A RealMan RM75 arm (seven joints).
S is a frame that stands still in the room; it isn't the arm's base.
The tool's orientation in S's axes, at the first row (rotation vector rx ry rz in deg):
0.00, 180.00, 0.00
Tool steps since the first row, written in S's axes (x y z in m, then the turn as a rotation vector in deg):
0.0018, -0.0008, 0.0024, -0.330, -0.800, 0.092
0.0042, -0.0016, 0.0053, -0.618, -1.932, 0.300
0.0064, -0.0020, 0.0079, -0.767, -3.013, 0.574
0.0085, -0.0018, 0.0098, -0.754, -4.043, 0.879
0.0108, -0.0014, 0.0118, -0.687, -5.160, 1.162
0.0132, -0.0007, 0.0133, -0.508, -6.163, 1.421
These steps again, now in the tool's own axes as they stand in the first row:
-0.0018, -0.0008, -0.0024, 0.330, -0.800, -0.092
-0.0042, -0.0016, -0.0053, 0.618, -1.932, -0.300
-0.0064, -0.0020, -0.0079, 0.767, -3.013, -0.574
-0.0085, -0.0018, -0.0098, 0.754, -4.043, -0.879
-0.0108, -0.0014, -0.0118, 0.687, -5.160, -1.162
-0.0132, -0.0007, -0.0133, 0.508, -6.163, -1.421

